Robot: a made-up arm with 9 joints. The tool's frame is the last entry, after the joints. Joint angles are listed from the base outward.
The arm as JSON. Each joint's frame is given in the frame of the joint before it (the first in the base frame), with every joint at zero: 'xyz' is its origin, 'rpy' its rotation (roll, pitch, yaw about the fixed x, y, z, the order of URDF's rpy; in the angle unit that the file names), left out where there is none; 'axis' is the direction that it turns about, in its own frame. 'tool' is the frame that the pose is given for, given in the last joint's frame.
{
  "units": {
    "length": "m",
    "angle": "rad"
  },
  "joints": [
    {
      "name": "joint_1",
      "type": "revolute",
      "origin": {
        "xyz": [
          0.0,
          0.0,
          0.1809
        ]
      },
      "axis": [
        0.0,
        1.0,
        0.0
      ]
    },
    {
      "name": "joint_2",
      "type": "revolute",
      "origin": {
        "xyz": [
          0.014,
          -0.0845,
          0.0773
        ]
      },
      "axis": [
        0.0,
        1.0,
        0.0
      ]
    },
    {
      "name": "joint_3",
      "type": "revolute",
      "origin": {
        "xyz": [
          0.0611,
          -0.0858,
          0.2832
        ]
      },
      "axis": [
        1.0,
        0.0,
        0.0
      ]
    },
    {
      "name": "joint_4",
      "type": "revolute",
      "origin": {
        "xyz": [
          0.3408,
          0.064,
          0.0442
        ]
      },
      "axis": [
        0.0,
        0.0,
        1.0
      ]
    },
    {
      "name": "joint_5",
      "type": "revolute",
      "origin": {
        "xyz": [
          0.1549,
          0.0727,
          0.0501
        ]
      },
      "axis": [
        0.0,
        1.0,
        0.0
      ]
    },
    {
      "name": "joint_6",
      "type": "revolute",
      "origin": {
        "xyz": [
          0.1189,
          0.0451,
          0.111
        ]
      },
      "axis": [
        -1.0,
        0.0,
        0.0
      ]
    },
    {
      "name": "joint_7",
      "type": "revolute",
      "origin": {
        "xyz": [
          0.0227,
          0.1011,
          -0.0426
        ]
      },
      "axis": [
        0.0,
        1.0,
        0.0
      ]
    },
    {
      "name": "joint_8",
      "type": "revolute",
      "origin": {
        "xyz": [
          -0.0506,
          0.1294,
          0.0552
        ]
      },
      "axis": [
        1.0,
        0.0,
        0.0
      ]
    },
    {
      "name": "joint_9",
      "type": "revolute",
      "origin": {
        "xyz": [
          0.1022,
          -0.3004,
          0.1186
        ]
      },
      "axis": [
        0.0,
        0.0,
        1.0
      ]
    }
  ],
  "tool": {
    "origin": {
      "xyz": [
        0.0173,
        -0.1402,
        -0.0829
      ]
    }
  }
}
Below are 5 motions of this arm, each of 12 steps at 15 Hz.
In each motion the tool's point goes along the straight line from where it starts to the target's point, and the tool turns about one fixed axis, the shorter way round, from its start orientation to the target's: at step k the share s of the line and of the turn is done. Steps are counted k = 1, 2, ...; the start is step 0. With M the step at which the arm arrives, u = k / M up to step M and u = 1 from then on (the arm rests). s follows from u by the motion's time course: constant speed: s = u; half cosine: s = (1 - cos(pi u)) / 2; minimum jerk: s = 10 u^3 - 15 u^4 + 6 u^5.
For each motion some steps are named. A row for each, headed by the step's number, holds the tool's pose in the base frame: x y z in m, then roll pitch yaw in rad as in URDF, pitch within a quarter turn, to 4 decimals.
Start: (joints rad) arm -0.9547 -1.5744 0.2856 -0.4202 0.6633 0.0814 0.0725 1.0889 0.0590
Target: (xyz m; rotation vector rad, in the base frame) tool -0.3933 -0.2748 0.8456 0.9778 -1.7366 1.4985
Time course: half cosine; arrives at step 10
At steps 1, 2, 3, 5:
1: -0.5732 -0.0385 0.5038 -2.1128 -1.3453 -2.6643
2: -0.5601 -0.0557 0.5287 -2.0713 -1.3215 -2.7039
3: -0.5397 -0.0825 0.5674 -2.0201 -1.2839 -2.7522
5: -0.4855 -0.1537 0.6704 -1.9313 -1.1817 -2.8334

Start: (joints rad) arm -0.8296 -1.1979 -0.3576 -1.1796 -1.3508 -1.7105 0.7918 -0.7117 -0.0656
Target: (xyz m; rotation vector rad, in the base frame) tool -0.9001 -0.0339 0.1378 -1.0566 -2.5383 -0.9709
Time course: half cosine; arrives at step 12
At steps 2, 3, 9, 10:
2: -0.9991 -0.1448 0.2693 2.8347 -0.3404 2.6928
3: -0.9907 -0.1354 0.2581 2.8113 -0.3475 2.6745
9: -0.9156 -0.0513 0.1584 2.6067 -0.4278 2.5182
10: -0.9072 -0.0419 0.1472 2.5841 -0.4386 2.5015

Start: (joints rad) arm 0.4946 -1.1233 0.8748 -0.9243 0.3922 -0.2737 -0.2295 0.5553 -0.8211
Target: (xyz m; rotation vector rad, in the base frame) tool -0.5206 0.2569 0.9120 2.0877 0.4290 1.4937
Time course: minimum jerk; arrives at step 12
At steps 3, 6, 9, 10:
3: 0.3166 -0.1557 0.7393 2.2562 0.8460 0.1622
6: -0.0537 0.0268 0.8157 2.3222 0.0614 0.4797
9: -0.4239 0.2093 0.8921 2.1145 -0.7017 0.8364
10: -0.4875 0.2406 0.9052 2.0263 -0.8211 0.9441

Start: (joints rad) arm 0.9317 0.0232 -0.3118 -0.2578 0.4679 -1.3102 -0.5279 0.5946 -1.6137
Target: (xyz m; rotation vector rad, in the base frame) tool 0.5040 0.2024 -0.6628 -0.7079 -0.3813 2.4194
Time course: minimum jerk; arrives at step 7
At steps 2, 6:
2: 0.6773 0.1068 -0.2847 -0.7174 0.4686 3.0242
6: 0.5087 0.1998 -0.6525 -0.4762 0.4098 2.4368

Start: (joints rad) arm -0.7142 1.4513 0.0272 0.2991 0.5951 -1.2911 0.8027 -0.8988 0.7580
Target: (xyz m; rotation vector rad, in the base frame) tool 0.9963 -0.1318 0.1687 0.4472 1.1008 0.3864
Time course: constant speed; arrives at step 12
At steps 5, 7, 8, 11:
5: 0.9290 0.0112 -0.1009 1.5835 0.3301 1.4477
7: 0.9482 -0.0296 -0.0239 1.4569 0.5071 1.3507
8: 0.9578 -0.0501 0.0147 1.3811 0.5906 1.2885
11: 0.9867 -0.1114 0.1302 1.0776 0.8080 1.0228

